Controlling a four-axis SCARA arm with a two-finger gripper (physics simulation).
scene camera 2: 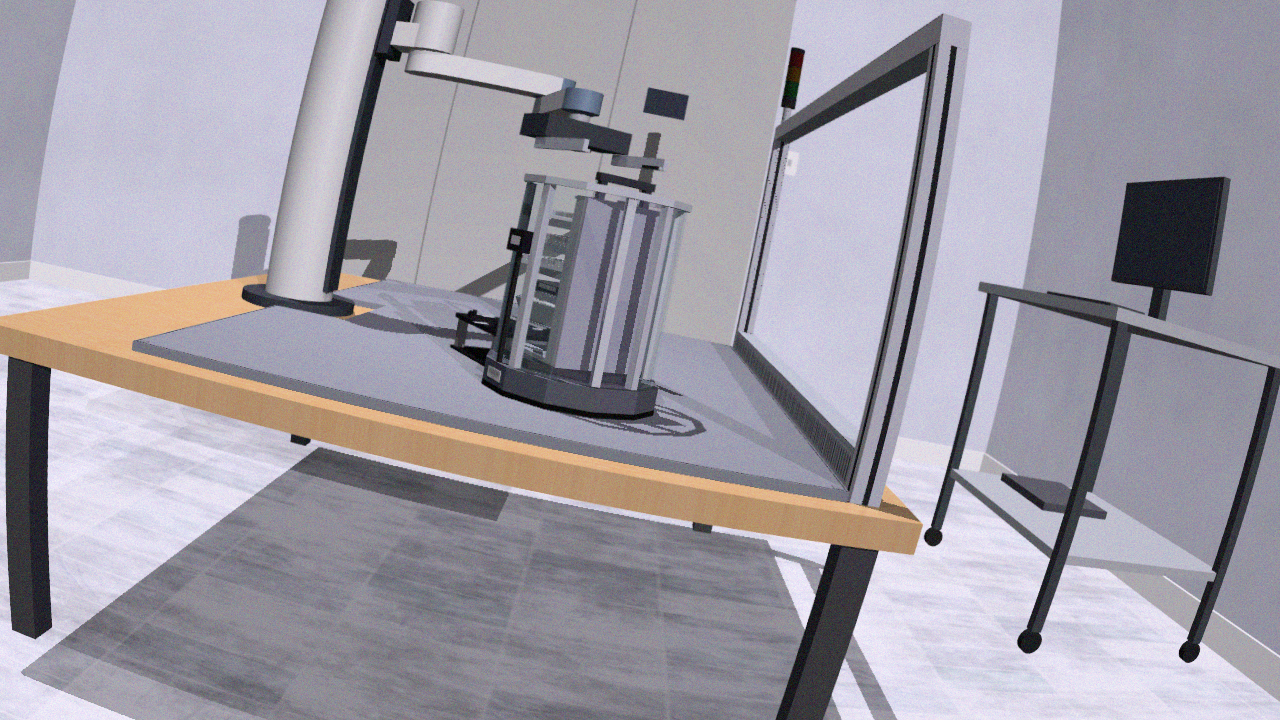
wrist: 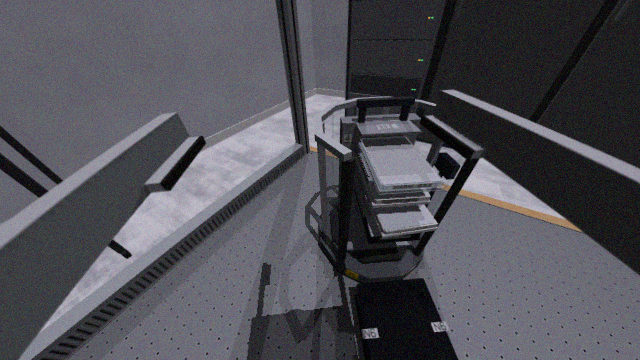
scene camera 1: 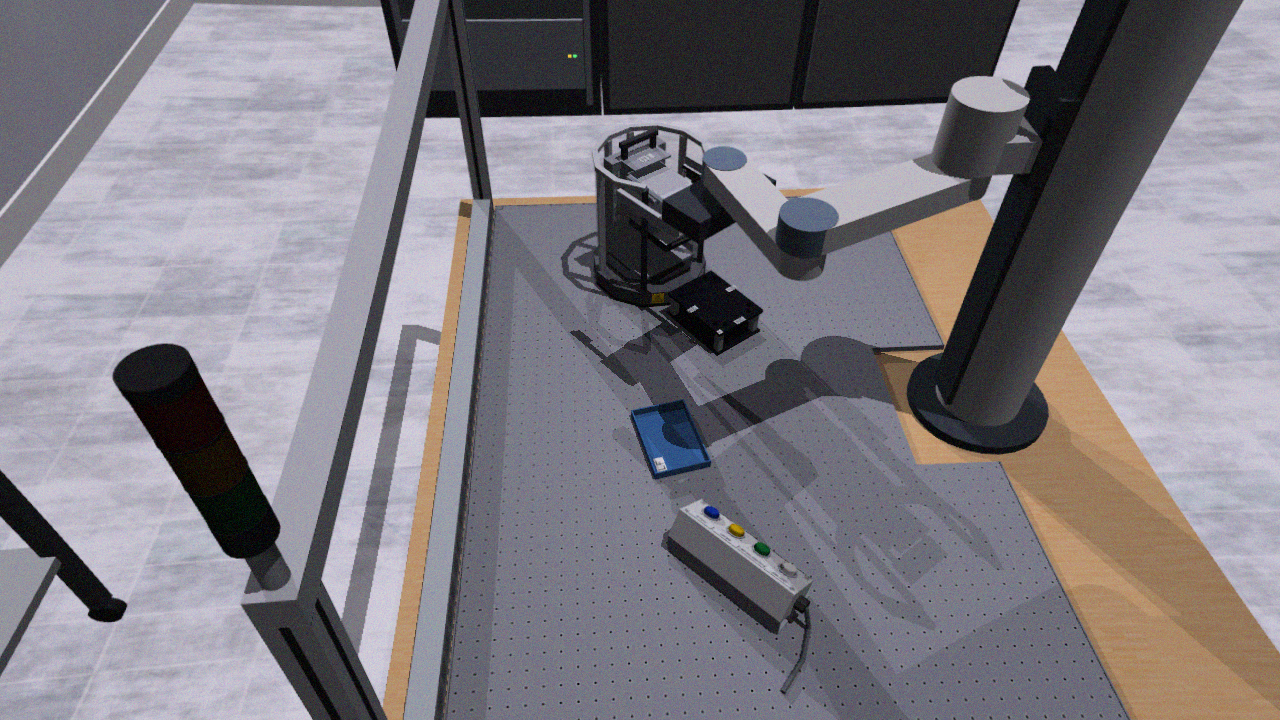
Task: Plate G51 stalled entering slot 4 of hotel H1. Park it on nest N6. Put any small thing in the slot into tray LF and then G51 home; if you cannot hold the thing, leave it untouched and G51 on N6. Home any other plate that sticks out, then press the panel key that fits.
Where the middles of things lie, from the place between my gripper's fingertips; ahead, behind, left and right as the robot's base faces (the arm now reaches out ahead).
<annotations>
Now: the clear well plate point(scene camera 1: 662, 181) 3 cm behind my hand, 16 cm to the right of it and 12 cm below it. Round my hand: round plate rack point(scene camera 2: 591, 274): 1 cm behind, 19 cm to the right, 21 cm below; then blue tray point(scene camera 1: 667, 430): 1 cm behind, 31 cm to the left, 36 cm below.
</annotations>
